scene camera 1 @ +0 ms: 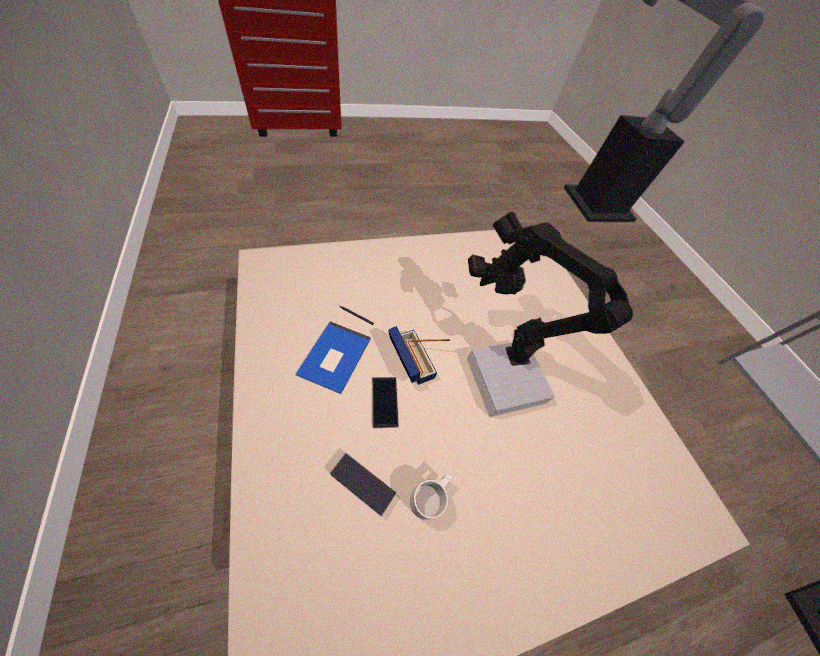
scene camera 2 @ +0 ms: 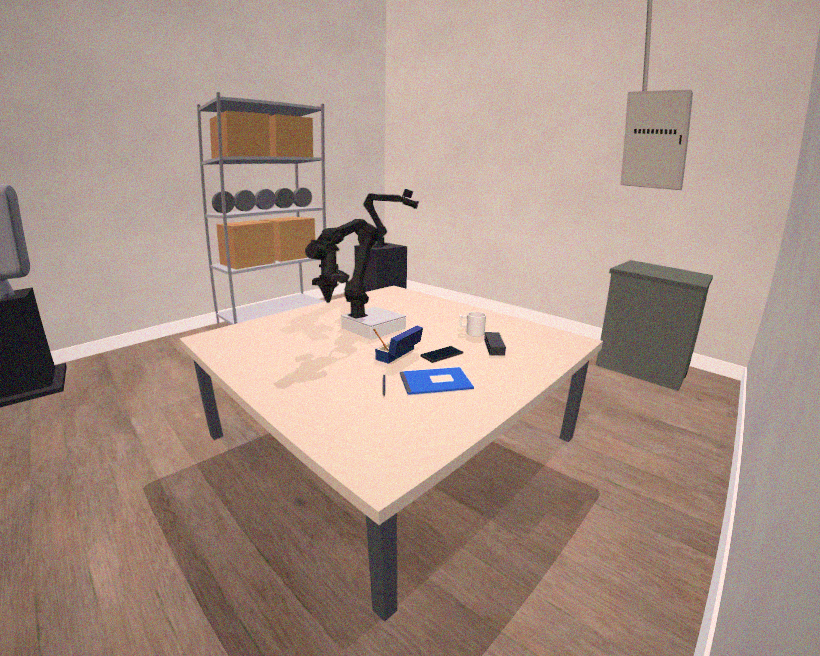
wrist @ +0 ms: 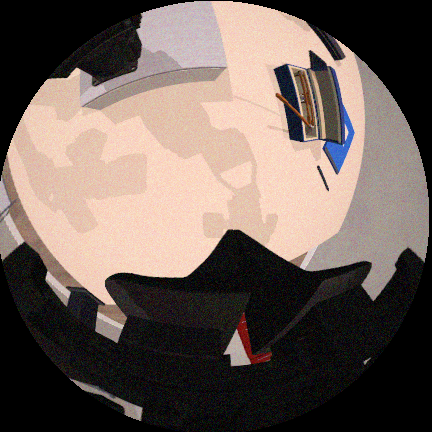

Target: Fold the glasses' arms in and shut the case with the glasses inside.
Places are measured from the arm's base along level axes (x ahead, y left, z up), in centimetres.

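Pixels of known places: gripper, between the fingertips: (scene camera 1: 480,284) (scene camera 2: 328,303) (wrist: 232,235); arm's base, origin of its link: (scene camera 1: 517,355) (scene camera 2: 357,315) (wrist: 114,60).
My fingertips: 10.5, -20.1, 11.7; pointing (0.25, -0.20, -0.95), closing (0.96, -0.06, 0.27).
Ahead of a thing's pixels: the offset from my fingertips to its top centre, as dx, dy, dz. "spot": to the spot under its first point.
The blue glasses case (scene camera 1: 414,357) (scene camera 2: 398,344) (wrist: 291,105) lies open on the table, its lid @[+25.9, +16.4, -7.7] (wrist: 327,105) raised on the far side from the arm. The brown glasses (wrist: 304,97) lie inside it. One glasses arm (scene camera 1: 434,340) (wrist: 292,110) is unfolded and sticks out over the case's edge toward the robot. My gripper (scene camera 1: 477,266) (scene camera 2: 326,292) (wrist: 232,235) is shut and empty. It hangs above the table, to the right of the case in scene camera 1 and well apart from it.
The arm stands on a grey block (scene camera 1: 512,385) (scene camera 2: 376,320) (wrist: 183,38). Past the case lie a blue notebook @[+46.3, +11.4, -16.8] (scene camera 1: 332,357) (scene camera 2: 436,379), a pen @[+38.9, -3.7, -16.7] (scene camera 1: 355,315) (wrist: 322,177), a black phone @[+32.7, +28.1, -16.8] (scene camera 1: 384,401), a dark box @[+40.9, +49.2, -14.1] (scene camera 1: 362,483) and a mug @[spot: +24.5, +55.2, -16.8] (scene camera 1: 430,499) (scene camera 2: 475,323).
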